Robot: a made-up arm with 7 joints.
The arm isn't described. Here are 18 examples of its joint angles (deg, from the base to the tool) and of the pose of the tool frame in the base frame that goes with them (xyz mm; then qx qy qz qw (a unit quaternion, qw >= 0)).
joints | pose
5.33 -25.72 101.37 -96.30 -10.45 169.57 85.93 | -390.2 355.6 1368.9 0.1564 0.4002 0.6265 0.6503
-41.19 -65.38 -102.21 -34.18 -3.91 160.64 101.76 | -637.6 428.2 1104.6 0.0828 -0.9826 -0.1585 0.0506
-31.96 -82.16 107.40 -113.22 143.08 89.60 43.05 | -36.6 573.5 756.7 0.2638 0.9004 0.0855 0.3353
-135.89 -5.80 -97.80 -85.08 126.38 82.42 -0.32 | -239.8 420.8 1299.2 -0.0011 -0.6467 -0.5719 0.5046
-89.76 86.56 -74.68 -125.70 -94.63 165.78 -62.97 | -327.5 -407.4 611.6 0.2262 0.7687 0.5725 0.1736
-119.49 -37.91 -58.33 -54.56 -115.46 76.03 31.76 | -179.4 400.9 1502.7 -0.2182 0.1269 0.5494 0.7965
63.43 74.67 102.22 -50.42 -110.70 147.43 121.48 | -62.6 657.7 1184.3 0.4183 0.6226 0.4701 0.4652
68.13 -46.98 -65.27 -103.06 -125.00 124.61 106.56 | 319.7 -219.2 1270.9 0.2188 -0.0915 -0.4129 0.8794
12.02 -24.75 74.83 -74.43 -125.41 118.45 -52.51 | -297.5 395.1 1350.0 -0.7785 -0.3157 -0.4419 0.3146
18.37 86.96 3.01 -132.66 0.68 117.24 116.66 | 311.1 77.5 295.2 -0.1767 0.5196 -0.8325 0.0766
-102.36 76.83 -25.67 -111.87 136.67 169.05 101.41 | -323.7 -263.4 636.7 -0.0374 0.7934 0.1206 0.5954
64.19 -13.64 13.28 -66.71 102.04 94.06 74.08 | 80.4 311.6 1541.2 -0.1046 -0.8895 -0.4433 0.0356
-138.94 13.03 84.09 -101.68 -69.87 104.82 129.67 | 253.9 -524.3 1263.0 0.3773 -0.1425 -0.8701 0.2835
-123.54 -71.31 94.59 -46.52 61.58 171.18 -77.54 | 547.3 305.9 1175.5 -0.6991 -0.0514 0.0413 0.7119
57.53 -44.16 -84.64 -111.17 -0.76 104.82 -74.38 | 221.5 -549.4 1101.4 -0.1050 0.4014 0.4511 0.7902
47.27 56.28 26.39 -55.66 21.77 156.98 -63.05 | 491.7 565.9 955.0 -0.2585 0.1417 0.6875 0.6637
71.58 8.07 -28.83 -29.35 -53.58 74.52 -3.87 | 228.0 251.5 1573.0 -0.2697 0.3136 -0.1210 0.9024
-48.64 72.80 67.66 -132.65 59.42 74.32 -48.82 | 433.2 19.7 671.8 -0.5195 -0.3865 -0.7531 0.1167
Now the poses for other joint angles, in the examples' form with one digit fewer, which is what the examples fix.
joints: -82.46 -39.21 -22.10 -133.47 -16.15 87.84 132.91
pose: -205 -232 1264 -0.607 0.260 0.665 0.350
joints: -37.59 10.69 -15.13 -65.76 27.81 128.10 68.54
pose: 262 -454 1465 0.746 0.003 -0.362 0.559
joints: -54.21 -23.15 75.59 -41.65 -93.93 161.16 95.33
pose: 48 450 1415 0.000 -0.489 0.106 0.866
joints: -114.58 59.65 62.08 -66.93 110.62 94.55 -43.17
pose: 80 -762 863 0.543 -0.434 0.336 0.636
